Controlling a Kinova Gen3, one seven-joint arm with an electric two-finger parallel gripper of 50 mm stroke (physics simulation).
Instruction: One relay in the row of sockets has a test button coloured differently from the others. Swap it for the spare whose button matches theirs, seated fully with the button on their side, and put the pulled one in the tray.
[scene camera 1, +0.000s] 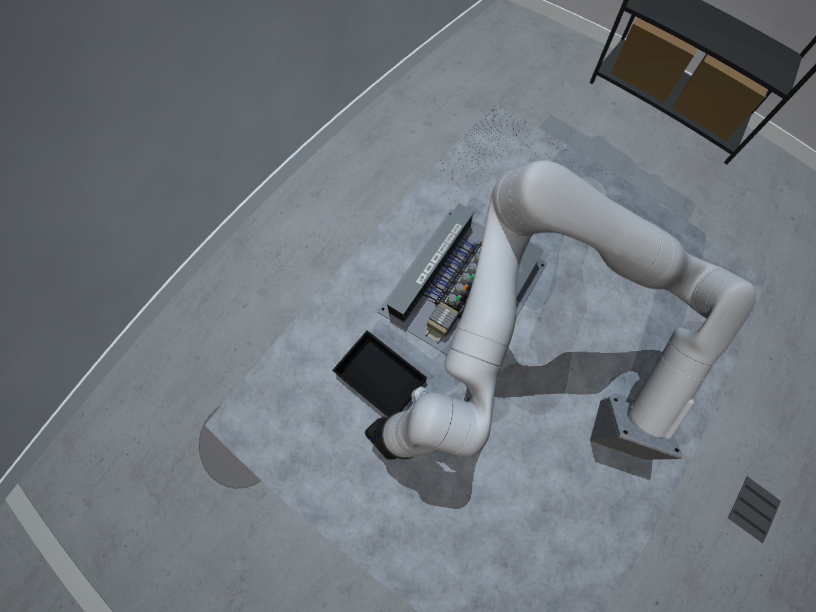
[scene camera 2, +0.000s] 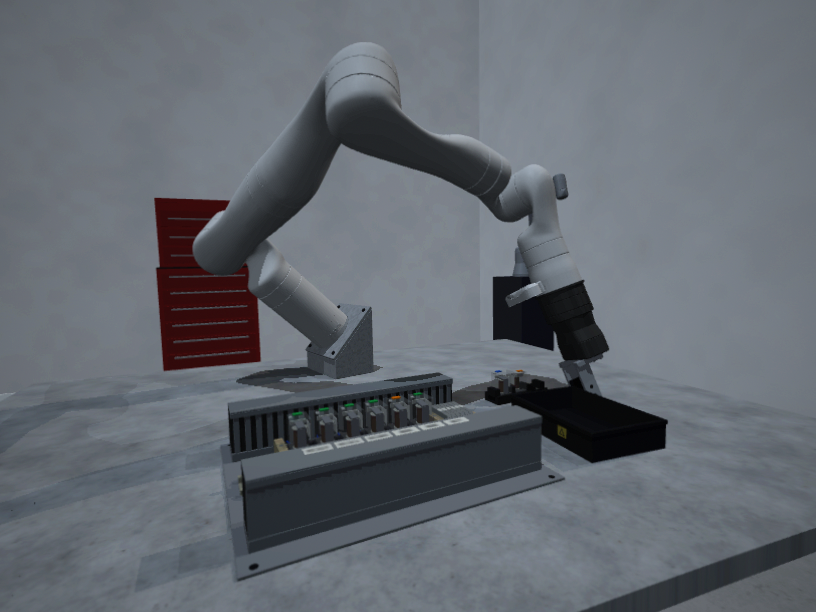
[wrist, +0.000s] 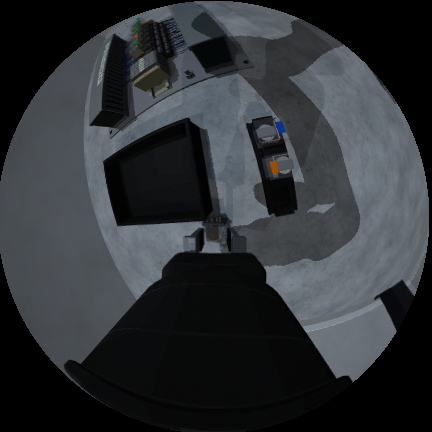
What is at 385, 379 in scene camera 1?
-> A black tray.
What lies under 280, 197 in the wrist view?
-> A black spare holder.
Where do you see a black tray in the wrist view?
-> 160, 177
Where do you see my gripper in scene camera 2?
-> At 588, 399
